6 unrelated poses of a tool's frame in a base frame.
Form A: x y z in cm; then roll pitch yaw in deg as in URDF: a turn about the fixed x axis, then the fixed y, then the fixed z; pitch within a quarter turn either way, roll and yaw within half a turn.
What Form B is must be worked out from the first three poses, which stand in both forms.
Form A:
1: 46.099 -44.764 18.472 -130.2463 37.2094 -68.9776
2: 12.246 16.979 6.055 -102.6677 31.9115 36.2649
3: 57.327 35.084 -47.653 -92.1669 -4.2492 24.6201
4: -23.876 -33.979 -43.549 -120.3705 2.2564 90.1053
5: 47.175 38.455 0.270 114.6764 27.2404 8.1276
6: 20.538 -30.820 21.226 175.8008 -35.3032 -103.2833
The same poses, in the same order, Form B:
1:
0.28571 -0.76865 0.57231 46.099
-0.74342 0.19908 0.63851 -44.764
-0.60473 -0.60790 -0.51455 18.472
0 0 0 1

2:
0.68443 -0.28612 -0.67059 12.246
0.50212 -0.48189 0.71809 16.979
-0.52861 -0.82820 -0.18615 6.055
0 0 0 1

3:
0.90659 0.08306 -0.41375 57.327
0.41545 -0.00353 0.90961 35.084
0.07409 -0.99654 -0.03771 -47.653
0 0 0 1

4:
-0.00184 0.50565 -0.86274 -23.876
0.99922 -0.03304 -0.02149 -33.979
-0.03937 -0.86211 -0.50520 -43.549
0 0 0 1

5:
0.88016 0.47077 -0.06071 47.175
0.12570 -0.35450 -0.92657 38.455
-0.45772 0.80790 -0.37119 0.270
0 0 0 1

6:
-0.18751 -0.96091 -0.20369 20.538
-0.79427 0.27033 -0.54411 -30.820
0.57790 0.05976 -0.81391 21.226
0 0 0 1

